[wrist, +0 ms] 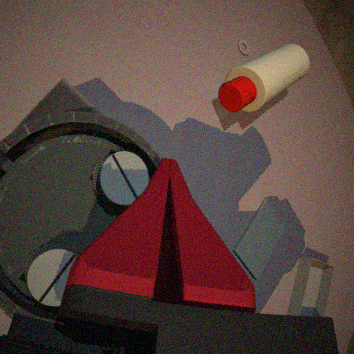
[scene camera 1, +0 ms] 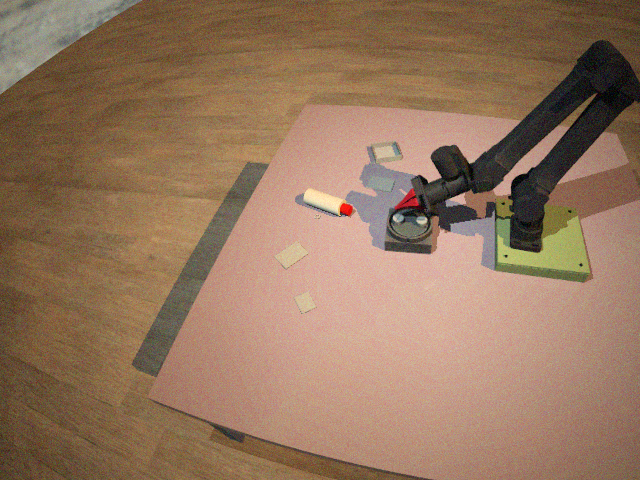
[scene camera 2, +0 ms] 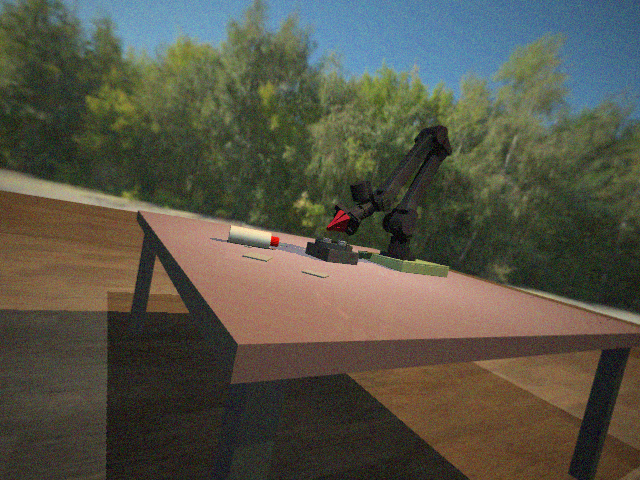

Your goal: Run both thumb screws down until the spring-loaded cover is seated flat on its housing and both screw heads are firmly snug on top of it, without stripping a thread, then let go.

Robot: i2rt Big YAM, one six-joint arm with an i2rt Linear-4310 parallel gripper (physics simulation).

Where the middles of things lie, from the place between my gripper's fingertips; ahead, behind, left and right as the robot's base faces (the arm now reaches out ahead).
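The dark square housing (wrist: 55,201) is 4 cm behind my hand and 5 cm below it. There's also the white tube with red cap (scene camera 1: 326,202), and that one is 22 cm ahead of my hand, 6 cm to the right of it and 7 cm below it.
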